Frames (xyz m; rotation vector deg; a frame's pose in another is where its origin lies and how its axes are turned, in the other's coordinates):
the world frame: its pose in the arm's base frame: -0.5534 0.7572 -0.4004 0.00 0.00 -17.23
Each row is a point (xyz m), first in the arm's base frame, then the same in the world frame.
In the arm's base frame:
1: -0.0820 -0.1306 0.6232
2: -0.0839 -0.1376 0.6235
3: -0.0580 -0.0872 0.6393
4: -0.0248 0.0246 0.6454
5: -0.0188 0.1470 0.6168
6: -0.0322 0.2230 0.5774
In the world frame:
1: 0.7132 -0.7083 1.0236
2: 0.7135 -0.7156 1.0239
3: 0.7233 -0.6598 1.0397
4: 0.7219 -0.5431 1.0458
5: 0.6914 -0.4245 1.0172
6: 0.6560 -0.3558 0.9778

